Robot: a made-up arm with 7 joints.
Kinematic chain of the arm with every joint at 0, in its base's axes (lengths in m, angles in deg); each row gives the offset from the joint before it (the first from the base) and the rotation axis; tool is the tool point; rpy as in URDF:
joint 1: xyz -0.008 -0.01 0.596 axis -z
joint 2: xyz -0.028 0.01 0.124 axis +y
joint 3: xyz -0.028 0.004 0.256 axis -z
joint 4: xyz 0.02 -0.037 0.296 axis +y
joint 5: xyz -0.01 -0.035 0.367 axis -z
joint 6: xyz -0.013 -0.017 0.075 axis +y
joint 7: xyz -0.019 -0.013 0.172 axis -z
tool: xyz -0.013 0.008 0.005 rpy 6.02 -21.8 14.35
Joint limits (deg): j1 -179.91..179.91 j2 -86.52..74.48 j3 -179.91..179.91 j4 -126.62..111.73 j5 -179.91..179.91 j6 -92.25..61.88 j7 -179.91..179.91
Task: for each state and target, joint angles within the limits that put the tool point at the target. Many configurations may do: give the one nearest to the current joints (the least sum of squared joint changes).
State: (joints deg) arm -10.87 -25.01 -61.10 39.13 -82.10 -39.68 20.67
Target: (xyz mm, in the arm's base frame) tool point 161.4 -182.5 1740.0
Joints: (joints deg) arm 12.87 -5.55 -17.96 33.94 -81.53 -55.25 19.38
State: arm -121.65 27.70 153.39 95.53 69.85 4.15 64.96
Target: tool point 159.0 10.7 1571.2
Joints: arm -123.79 46.50 159.57 92.75 69.70 4.97 65.09
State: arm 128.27 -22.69 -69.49 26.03 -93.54 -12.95 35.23
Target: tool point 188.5 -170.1 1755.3
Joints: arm 128.19 -20.03 -53.54 43.67 -96.47 -28.81 34.07
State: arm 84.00 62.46 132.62 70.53 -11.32 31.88 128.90
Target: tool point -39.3 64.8 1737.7
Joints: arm 89.04 33.16 166.46 58.91 -7.22 23.31 129.62
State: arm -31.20 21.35 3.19 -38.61 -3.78 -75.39 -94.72
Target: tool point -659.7 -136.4 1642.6
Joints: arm -7.81 -19.01 16.11 -13.07 -3.50 -34.39 -97.33
